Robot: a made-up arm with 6 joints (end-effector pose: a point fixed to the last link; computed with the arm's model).
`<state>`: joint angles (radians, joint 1 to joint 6).
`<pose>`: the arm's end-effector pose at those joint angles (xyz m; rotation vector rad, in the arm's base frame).
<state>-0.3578 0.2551 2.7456 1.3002 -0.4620 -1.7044</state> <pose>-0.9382 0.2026 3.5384 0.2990 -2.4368 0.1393</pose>
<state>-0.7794 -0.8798 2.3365 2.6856 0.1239 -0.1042</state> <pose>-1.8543 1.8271 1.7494 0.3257 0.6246 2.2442</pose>
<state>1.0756 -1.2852 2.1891 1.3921 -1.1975 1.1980</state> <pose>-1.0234 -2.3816 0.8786 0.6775 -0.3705 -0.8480</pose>
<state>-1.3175 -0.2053 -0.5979 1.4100 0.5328 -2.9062</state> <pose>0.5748 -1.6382 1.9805 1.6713 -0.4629 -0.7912</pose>
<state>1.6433 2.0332 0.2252 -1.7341 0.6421 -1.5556</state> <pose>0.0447 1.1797 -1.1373 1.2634 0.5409 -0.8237</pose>
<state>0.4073 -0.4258 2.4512 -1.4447 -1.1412 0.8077</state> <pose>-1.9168 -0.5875 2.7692 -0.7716 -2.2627 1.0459</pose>
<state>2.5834 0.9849 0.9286 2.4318 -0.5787 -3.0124</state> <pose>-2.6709 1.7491 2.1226 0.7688 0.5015 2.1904</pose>
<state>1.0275 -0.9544 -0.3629 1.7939 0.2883 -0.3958</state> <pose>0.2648 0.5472 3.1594 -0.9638 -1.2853 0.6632</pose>
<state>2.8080 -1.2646 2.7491 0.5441 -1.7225 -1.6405</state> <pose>1.9287 -0.5882 0.4814 -1.6898 -0.8270 -0.4200</pose>
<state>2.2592 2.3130 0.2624 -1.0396 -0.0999 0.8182</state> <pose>-0.3388 0.3662 -1.3381 -1.9948 1.2138 1.1050</pose>
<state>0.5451 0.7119 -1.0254 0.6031 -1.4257 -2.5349</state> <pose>0.7013 0.2850 0.6382 -0.4396 0.7008 -1.9031</pose>
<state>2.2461 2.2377 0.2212 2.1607 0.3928 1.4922</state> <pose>-0.5107 0.3926 -1.2596 -0.1798 1.1844 -0.8402</pose>
